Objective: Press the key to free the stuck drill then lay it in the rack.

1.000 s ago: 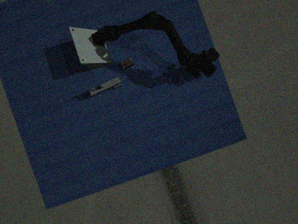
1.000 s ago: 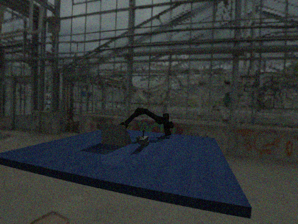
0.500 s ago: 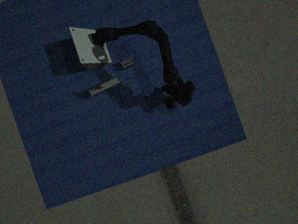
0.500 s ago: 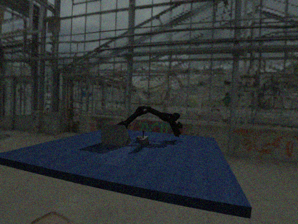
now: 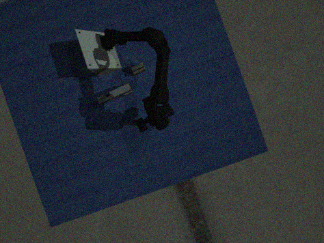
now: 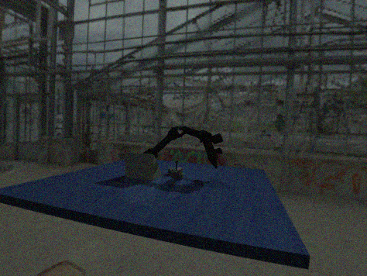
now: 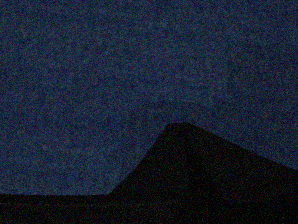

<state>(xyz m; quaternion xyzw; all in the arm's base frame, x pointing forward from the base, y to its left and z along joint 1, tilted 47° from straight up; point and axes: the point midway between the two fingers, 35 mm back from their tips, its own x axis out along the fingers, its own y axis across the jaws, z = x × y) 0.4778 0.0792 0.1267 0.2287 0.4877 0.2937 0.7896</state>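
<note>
The drill lies 22 cm behind my gripper tip, 15 cm to the right of it and 2 cm below it. Also, from my gripper tip: long grey block (22 cm behind, 17 cm to the right, 3 cm below).
</note>
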